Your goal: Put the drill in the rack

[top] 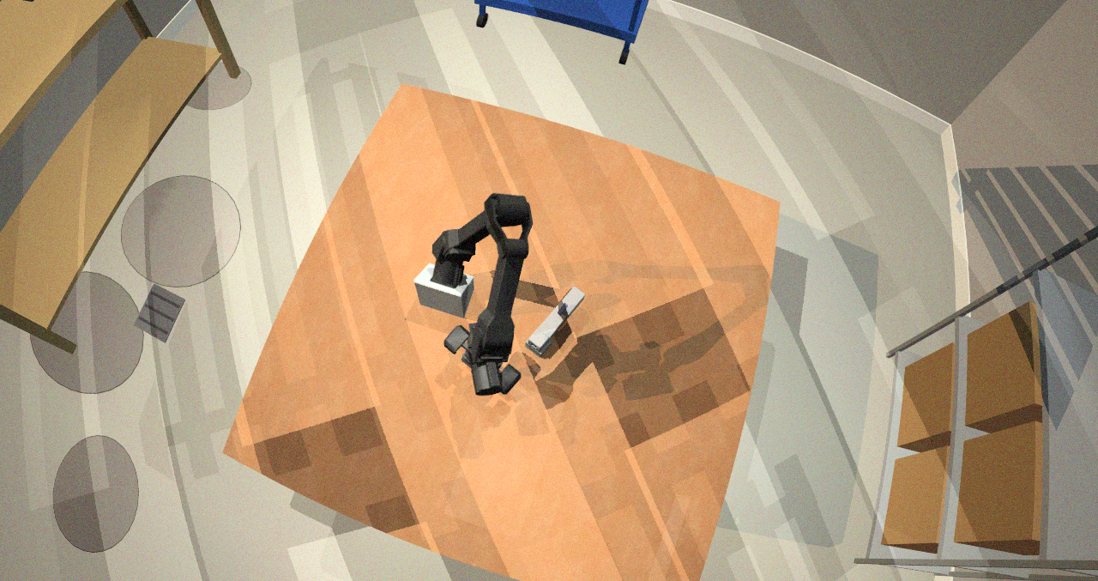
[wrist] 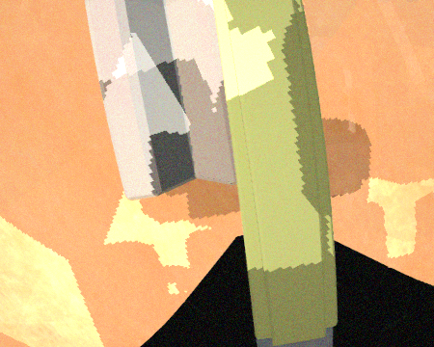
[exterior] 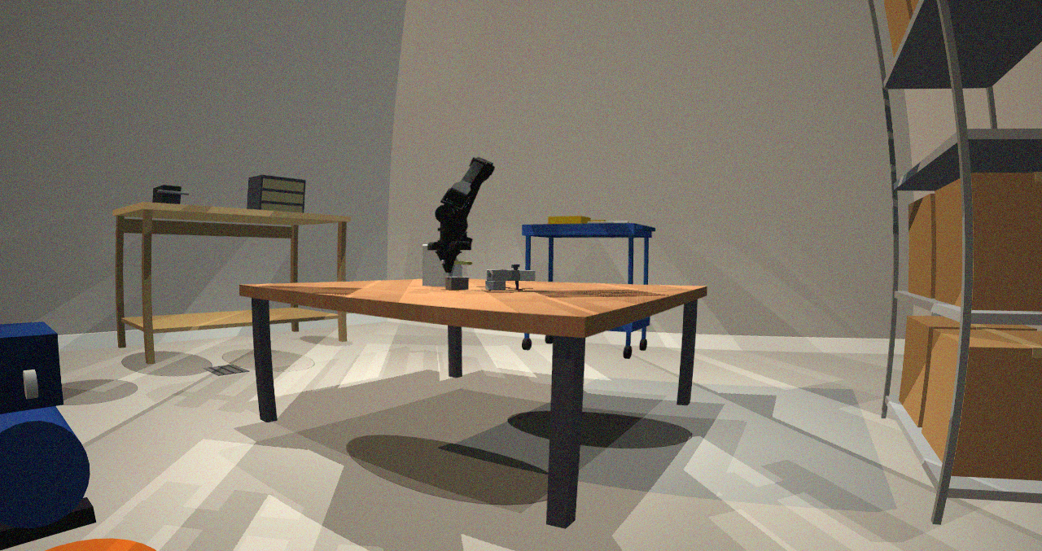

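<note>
Right now the drill is 40 mm to the left of my gripper tip, 30 mm above it and 10 mm ahead of it. From my gripper tip the other things lie so: dark key (200 mm to the left, 140 mm ahead); then grey housing (180 mm to the left, 130 mm ahead, 20 mm below); then small grey rack (50 mm to the left, 40 mm below).
</note>
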